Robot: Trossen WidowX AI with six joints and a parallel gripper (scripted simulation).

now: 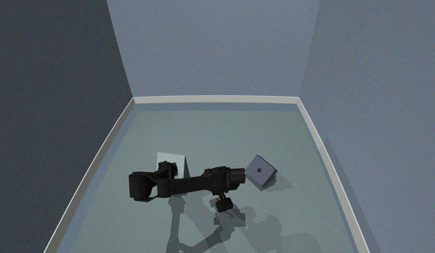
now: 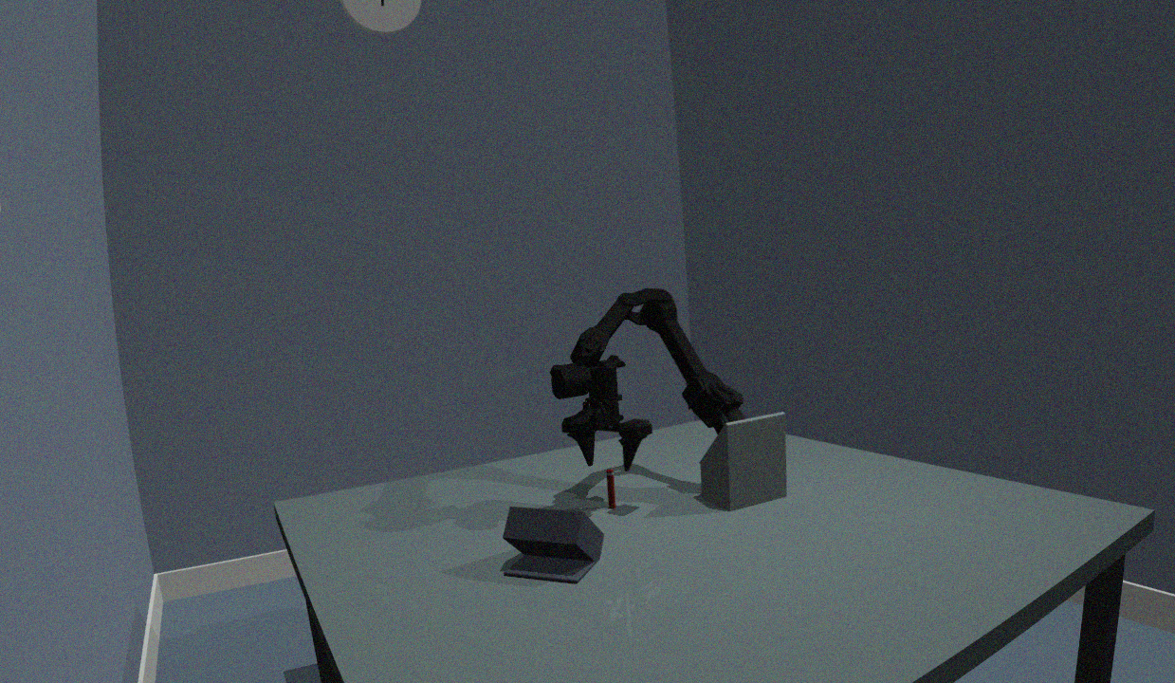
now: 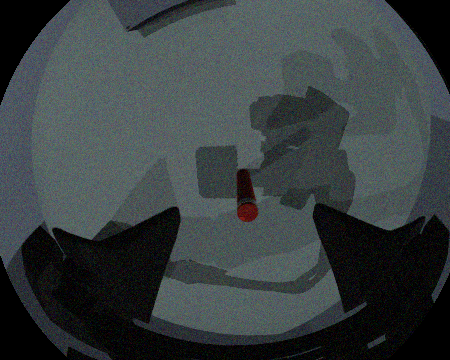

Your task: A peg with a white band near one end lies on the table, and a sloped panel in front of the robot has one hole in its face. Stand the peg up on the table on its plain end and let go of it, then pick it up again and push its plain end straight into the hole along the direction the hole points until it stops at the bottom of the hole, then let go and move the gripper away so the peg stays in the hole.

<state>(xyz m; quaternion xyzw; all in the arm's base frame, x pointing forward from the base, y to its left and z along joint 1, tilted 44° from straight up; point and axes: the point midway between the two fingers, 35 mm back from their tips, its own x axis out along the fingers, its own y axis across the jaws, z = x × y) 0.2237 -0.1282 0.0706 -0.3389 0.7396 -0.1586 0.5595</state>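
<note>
My gripper tip is 3 cm above the peg. The rest, counted from my gripper tip: panel (23 cm ahead, 17 cm to the left, 4 cm below).
</note>
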